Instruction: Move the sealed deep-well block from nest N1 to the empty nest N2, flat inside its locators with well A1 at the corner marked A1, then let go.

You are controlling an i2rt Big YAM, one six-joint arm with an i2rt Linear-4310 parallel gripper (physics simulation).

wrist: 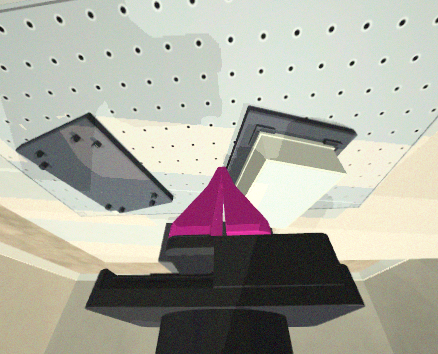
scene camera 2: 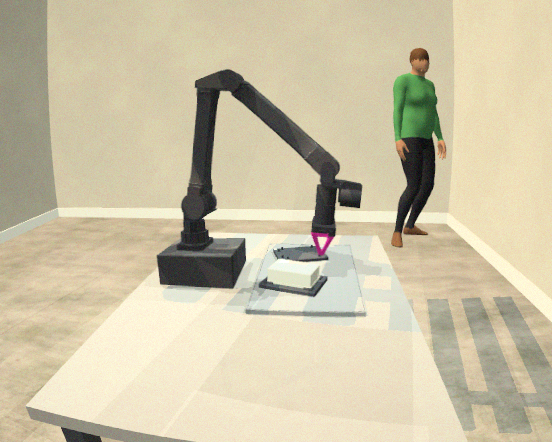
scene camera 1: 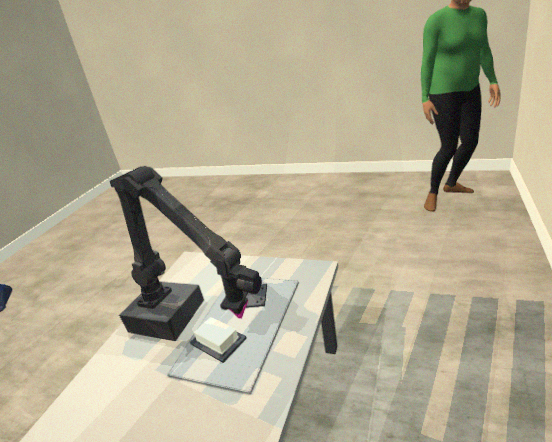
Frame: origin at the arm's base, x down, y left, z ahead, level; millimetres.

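Seen in the pictures: gripper, between the fingertips: [wrist: 222, 172] [scene camera 2: 320, 254] [scene camera 1: 240, 317]; arm's base, origin of its link: [scene camera 2: 195, 245] [scene camera 1: 155, 297].
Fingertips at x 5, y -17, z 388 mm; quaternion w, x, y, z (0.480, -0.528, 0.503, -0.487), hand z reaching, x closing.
Offsets run from my fingertips to a thing's top centre. Level surfaces: height alone.
The cream-white deep-well block {dx +14, dy -64, dz -71 mm} [scene camera 1: 216, 335] [scene camera 2: 293, 274] [wrist: 295, 187] sits in a dark nest {dx +50, dy -64, dz -71 mm} [scene camera 1: 221, 356] [scene camera 2: 287, 289] [wrist: 244, 131]. The other dark nest {dx +46, dy +167, dz -75 mm} [scene camera 1: 258, 296] [scene camera 2: 302, 254] [wrist: 95, 165] holds no block and shows small locator posts in the wrist view. The labels N1, N2 and A1 cannot be read. My gripper [scene camera 1: 241, 316] [scene camera 2: 321, 254] [wrist: 222, 172] has magenta fingers, shut with the tips together and nothing between them. It points down above the board, between the two nests, apart from the block. In the wrist view the fingers cover a little of the block's nest.
Both nests lie on a light perforated board {dx +68, dy +36, dz -38 mm} [scene camera 1: 240, 382] [scene camera 2: 306, 312] [wrist: 280, 55] on the table {dx +81 mm} [scene camera 1: 150, 400] [scene camera 2: 300, 375]. The arm's dark base box [scene camera 1: 161, 311] [scene camera 2: 201, 265] stands left of the board in the scene views. A person in green [scene camera 1: 456, 55] [scene camera 2: 416, 107] stands beyond the table at the right.
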